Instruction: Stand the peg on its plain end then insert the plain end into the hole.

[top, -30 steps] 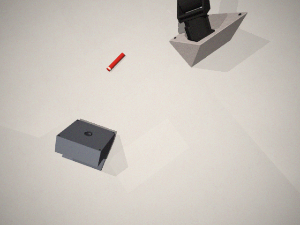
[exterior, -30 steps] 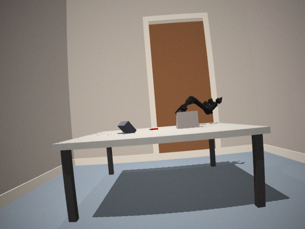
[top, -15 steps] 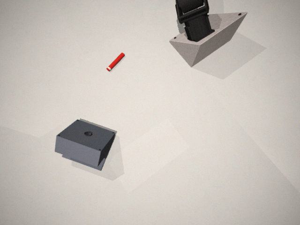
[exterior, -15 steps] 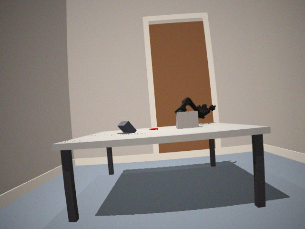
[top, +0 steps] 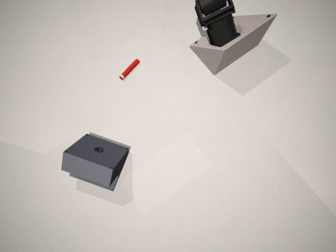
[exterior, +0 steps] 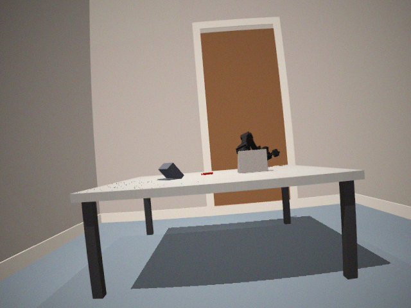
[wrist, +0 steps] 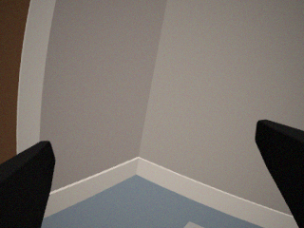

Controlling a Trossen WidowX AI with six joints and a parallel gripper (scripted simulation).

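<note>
My gripper tip is 570 mm to the right of the peg, 570 mm short of it and 100 mm above it. Also, from my gripper tip: panel 770 mm to the left, 760 mm ahead, 60 mm below.
</note>
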